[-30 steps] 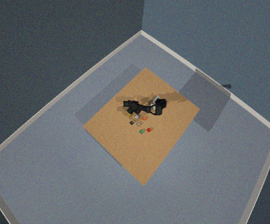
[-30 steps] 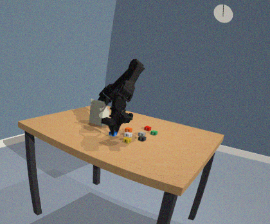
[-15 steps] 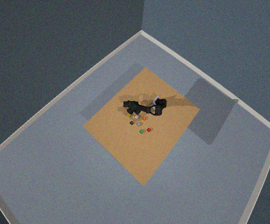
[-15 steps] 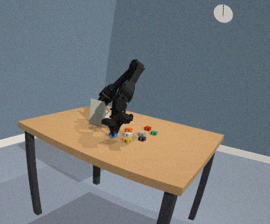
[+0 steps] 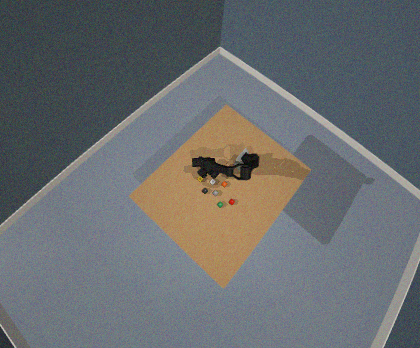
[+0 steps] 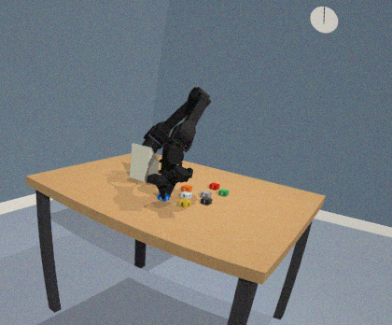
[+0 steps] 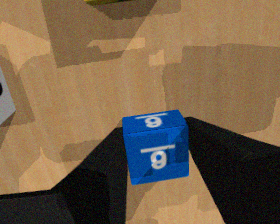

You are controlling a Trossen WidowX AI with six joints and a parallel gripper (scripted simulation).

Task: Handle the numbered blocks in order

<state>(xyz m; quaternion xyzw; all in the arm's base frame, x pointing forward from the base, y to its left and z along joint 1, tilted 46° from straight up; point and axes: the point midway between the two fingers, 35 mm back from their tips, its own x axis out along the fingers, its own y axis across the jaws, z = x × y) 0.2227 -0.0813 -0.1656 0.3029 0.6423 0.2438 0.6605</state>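
Right now my gripper tip is 10 mm past the blue block. From my gripper tip the other things lie so: white block (40 mm ahead, 90 mm to the left); yellow block (80 mm ahead); black block (130 mm ahead, 80 mm to the left).
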